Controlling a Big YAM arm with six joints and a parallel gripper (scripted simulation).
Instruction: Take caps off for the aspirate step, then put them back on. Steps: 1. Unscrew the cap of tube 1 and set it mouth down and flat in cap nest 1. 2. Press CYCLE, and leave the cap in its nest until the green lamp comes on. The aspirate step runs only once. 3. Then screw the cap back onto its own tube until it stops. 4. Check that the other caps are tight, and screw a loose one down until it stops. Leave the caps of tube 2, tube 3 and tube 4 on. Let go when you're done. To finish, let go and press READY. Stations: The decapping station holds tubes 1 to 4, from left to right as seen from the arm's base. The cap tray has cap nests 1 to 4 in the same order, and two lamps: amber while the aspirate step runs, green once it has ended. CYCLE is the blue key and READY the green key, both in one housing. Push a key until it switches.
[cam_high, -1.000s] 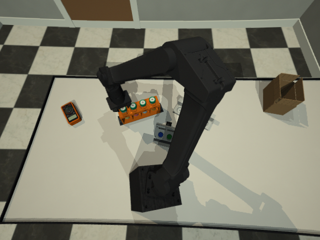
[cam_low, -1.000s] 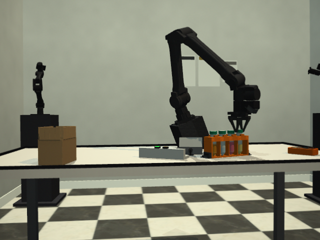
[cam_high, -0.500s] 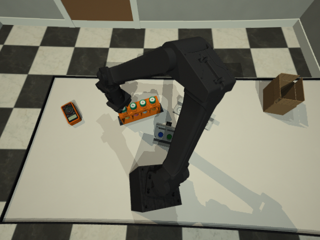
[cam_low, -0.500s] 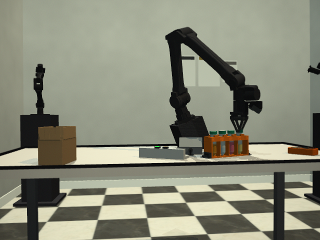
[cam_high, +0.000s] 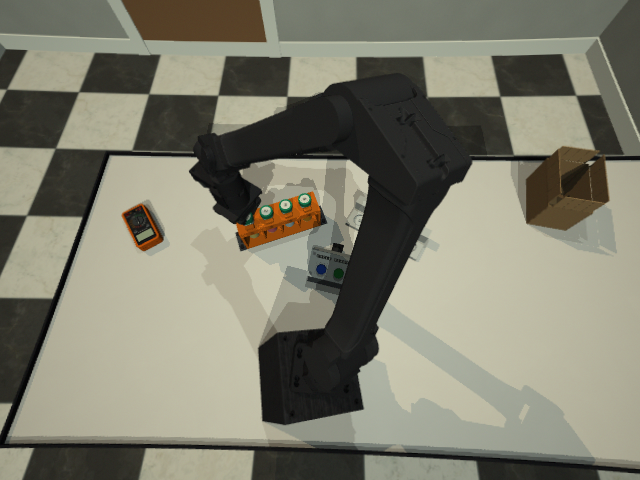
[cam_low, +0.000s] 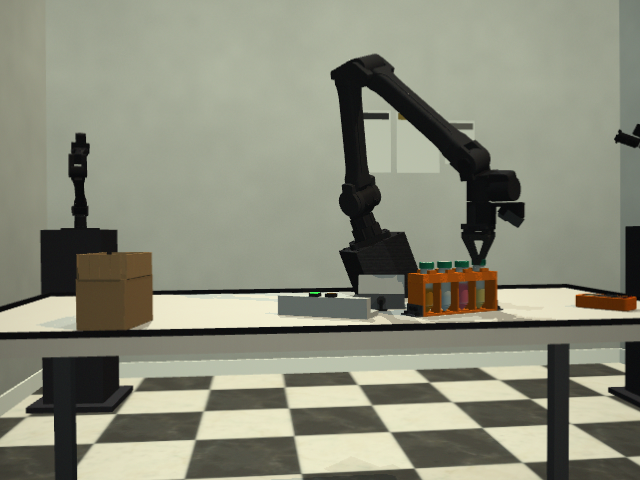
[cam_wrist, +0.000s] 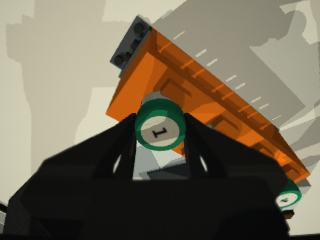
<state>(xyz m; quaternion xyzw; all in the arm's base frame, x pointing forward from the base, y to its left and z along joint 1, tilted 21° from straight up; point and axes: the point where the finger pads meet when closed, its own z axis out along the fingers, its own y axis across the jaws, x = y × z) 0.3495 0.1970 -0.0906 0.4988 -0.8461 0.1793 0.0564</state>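
Now: the cap right at my hand. The rest, counted from my hand: key housing (9 cm behind, 22 cm to the right, 7 cm below); green key (12 cm behind, 24 cm to the right, 5 cm below); blue key (11 cm behind, 20 cm to the right, 5 cm below).
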